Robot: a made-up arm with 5 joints.
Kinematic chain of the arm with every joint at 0, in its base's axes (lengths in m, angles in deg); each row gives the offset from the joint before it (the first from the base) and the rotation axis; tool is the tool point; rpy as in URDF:
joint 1: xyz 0.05 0 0.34 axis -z
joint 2: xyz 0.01 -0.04 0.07 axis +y
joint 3: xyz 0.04 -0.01 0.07 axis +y
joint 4: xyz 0.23 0 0.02 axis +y
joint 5: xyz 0.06 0.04 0 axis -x
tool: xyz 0.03 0 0.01 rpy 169.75 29.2 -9.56
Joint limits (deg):
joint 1: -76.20..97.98
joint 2: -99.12..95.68
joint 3: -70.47..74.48
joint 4: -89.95..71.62
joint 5: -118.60..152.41
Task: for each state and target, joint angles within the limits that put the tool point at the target. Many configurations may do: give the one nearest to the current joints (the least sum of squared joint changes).
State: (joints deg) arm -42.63 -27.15 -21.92 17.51 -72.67
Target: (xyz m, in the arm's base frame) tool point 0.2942 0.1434 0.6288
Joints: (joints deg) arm -34.40 -29.66 -3.18 36.63 -74.82
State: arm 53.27 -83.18 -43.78 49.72 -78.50
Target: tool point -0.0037 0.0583 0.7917
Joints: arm 61.72 -57.76 -43.40 22.52 -75.15
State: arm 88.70 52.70 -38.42 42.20 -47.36
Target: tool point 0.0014 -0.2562 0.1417
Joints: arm 96.92 73.37 -24.56 42.22 -47.53
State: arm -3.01 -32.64 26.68 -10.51 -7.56
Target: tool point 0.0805 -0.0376 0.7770
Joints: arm 35.87 -68.72 5.85 -20.80 -15.05
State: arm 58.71 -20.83 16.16 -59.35 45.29
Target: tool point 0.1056 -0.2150 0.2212
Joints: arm 74.75 13.87 63.35 -55.14 45.24
